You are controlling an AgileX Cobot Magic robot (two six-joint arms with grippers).
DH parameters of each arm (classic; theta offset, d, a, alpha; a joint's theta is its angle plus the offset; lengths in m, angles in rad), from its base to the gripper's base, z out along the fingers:
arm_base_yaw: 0 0.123 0 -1.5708
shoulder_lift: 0.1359 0 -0.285 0
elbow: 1.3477 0 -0.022 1.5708
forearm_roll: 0 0.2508 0 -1.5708
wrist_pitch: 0 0 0.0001 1.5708
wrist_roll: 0 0.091 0 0
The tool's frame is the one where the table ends.
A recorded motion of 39 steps. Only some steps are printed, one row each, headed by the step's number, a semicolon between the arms.
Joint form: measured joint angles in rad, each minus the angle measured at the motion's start. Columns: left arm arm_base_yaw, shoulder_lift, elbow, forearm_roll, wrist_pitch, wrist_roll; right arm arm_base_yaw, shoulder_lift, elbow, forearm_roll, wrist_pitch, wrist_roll.
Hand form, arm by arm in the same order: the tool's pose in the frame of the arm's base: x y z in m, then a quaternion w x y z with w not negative. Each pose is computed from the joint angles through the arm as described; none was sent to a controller.
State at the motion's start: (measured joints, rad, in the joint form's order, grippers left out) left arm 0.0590 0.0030 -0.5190 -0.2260 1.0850 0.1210; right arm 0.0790 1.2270 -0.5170 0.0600 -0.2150 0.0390
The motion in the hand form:
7: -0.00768 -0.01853 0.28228 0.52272 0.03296 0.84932 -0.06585; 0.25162 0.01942 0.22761 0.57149 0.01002 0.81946 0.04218
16: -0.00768 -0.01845 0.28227 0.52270 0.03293 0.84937 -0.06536; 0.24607 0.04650 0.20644 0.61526 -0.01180 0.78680 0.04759
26: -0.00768 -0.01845 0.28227 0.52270 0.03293 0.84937 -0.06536; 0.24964 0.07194 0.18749 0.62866 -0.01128 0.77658 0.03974
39: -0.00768 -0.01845 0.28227 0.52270 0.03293 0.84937 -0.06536; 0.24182 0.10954 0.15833 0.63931 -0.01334 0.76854 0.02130
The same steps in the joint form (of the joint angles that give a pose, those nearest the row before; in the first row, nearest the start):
7: 0.0000 0.0000 0.0000 0.0000 0.0000 0.0000; 0.0060 0.0750 0.0110 0.0029 -0.1440 -0.0039
16: 0.0000 0.0000 0.0000 0.0010 0.0000 0.0000; 0.1590 0.1590 0.0990 0.1750 -0.4360 -0.1300
26: 0.0000 0.0000 0.0000 0.0010 0.0000 0.0000; 0.3050 0.2840 0.1040 0.3490 -0.6210 -0.2080
39: 0.0000 0.0000 0.0000 0.0010 0.0000 0.0000; 0.5240 0.4580 0.1050 0.5700 -0.8520 -0.2500

